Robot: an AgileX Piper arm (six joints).
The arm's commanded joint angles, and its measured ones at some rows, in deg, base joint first. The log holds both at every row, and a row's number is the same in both.
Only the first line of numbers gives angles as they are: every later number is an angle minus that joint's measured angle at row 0.
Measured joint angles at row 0:
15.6 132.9 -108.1 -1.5 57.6 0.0
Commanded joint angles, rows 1 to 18:
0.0 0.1 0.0 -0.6 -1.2 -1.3
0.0 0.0 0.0 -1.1 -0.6 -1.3
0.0 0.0 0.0 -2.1 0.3 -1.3
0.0 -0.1 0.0 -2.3 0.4 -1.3
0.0 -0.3 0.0 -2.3 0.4 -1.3
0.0 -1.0 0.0 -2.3 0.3 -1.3
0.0 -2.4 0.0 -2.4 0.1 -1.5
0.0 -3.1 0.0 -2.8 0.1 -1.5
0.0 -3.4 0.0 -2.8 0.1 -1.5
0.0 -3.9 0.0 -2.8 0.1 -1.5
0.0 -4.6 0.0 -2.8 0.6 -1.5
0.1 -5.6 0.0 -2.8 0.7 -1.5
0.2 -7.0 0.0 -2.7 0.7 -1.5
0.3 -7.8 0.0 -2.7 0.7 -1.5
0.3 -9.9 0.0 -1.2 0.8 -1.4
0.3 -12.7 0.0 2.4 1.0 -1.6
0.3 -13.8 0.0 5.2 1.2 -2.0
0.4 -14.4 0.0 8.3 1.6 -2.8
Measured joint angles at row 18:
0.1 -13.3 0.0 4.0 0.9 -1.2
